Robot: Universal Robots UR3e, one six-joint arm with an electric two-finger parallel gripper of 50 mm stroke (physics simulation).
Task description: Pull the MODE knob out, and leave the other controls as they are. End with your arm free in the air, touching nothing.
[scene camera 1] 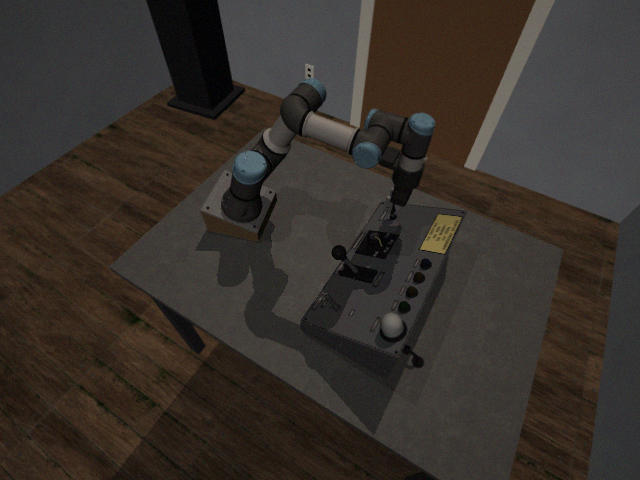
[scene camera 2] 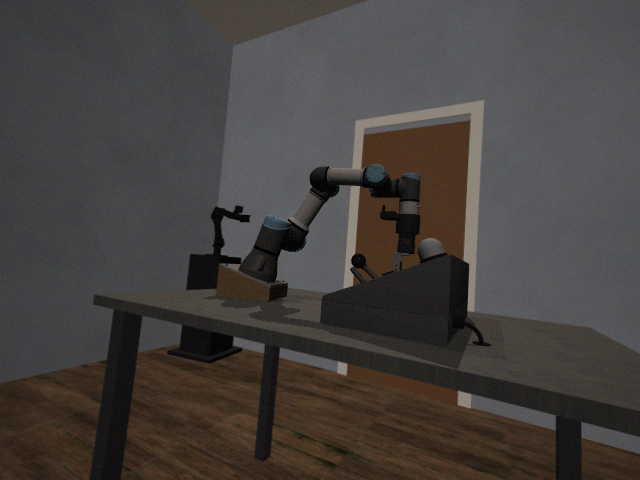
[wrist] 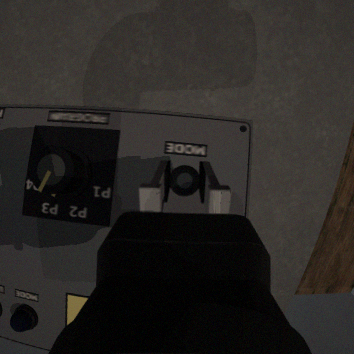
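Seen in the pictures: gripper, fingertip midpoint: (scene camera 1: 389, 208) (wrist: 184, 172); arm's base at its link origin: (scene camera 1: 241, 206) (scene camera 2: 256, 275).
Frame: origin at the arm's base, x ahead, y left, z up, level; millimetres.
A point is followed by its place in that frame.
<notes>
The MODE knob (wrist: 185, 180) {x 445, y 147, z 59 mm} (scene camera 1: 393, 216) {x 462, y 140, z 26 mm} is a small round black knob near a corner of the grey sloped console (wrist: 140, 130) {x 410, y 102, z -4 mm} (scene camera 1: 356, 322) {x 482, y -242, z 43 mm} (scene camera 2: 392, 310) {x 498, y -292, z -23 mm}. In the wrist view it stands below the MODE label (wrist: 185, 149) {x 430, y 148, z 3 mm}. My gripper (wrist: 184, 172) {x 442, y 146, z 47 mm} is shut on the knob, one finger on its left side and one on its right. The gripper points down. In scene camera 2's view the knob is hidden behind the console. How far the knob stands out of the panel cannot be told.
The PROGRAM dial (wrist: 52, 170) {x 437, y 29, z 47 mm} is left of the fingers in the wrist view. A ball-topped lever (scene camera 1: 339, 252) {x 374, y -96, z 88 mm} (scene camera 2: 358, 260) {x 375, y -105, z 73 mm}, a row of small coloured buttons (scene camera 1: 411, 291) {x 580, y -135, z 96 mm}, a white dome (scene camera 1: 391, 325) {x 560, y -253, z 124 mm} (scene camera 2: 431, 250) {x 563, y -266, z 100 mm} and a yellow label plate (scene camera 1: 440, 233) {x 606, y 89, z 78 mm} are on the console.
</notes>
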